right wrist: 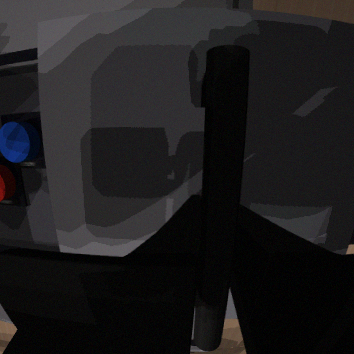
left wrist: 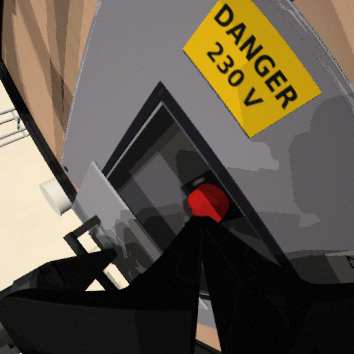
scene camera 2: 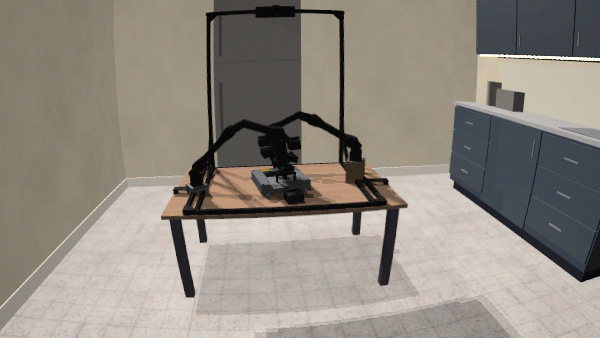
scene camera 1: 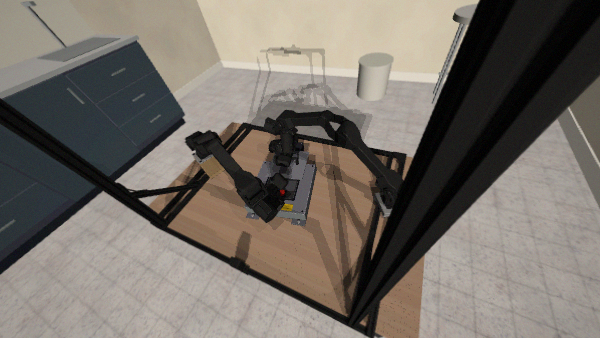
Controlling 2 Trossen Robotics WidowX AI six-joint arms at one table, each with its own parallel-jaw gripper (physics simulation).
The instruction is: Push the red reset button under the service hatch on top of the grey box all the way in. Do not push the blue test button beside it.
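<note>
The grey box (scene camera 1: 306, 182) (scene camera 2: 270, 188) (left wrist: 125, 60) stands mid-table. Its hatch (left wrist: 107, 200) (right wrist: 65, 100) is raised, and my right gripper (right wrist: 206, 203) is shut on the hatch's black bar handle (right wrist: 226, 125). The red reset button (scene camera 1: 282, 192) (left wrist: 209, 199) (right wrist: 5, 184) shows in the opening. My left gripper (left wrist: 199, 223) is shut and empty; its tips overlap the red button's lower edge in the left wrist view. Whether they touch it, and how deep it sits, I cannot tell. The blue test button (right wrist: 16, 142) is beside it; in the left wrist view it does not show.
A yellow danger label (scene camera 1: 287, 207) (left wrist: 250, 65) is on the box top near the opening. Both arms come close together above the box. A black block (scene camera 2: 294, 195) is in front of the box in scene camera 2. A black frame (scene camera 2: 280, 209) runs along the table's edges.
</note>
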